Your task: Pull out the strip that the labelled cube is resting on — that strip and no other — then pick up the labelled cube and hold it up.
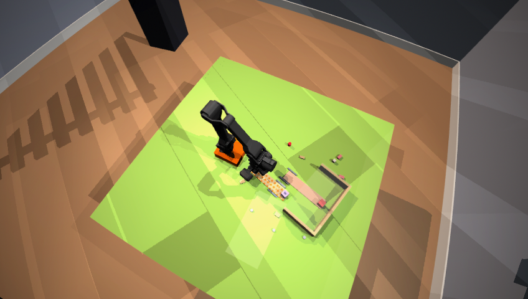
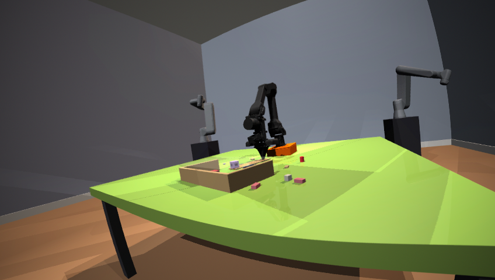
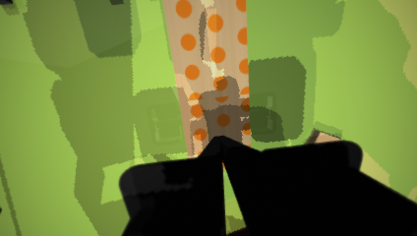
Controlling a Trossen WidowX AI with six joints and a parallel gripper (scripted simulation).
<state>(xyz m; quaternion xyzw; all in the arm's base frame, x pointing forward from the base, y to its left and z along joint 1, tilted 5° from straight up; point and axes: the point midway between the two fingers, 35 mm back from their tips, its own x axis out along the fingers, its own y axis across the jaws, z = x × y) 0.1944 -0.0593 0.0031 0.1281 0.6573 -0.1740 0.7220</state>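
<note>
Now: gripper tip 180 mm short of the purple labelled cube, 80 mm to the left of it and 20 mm below it.
</note>
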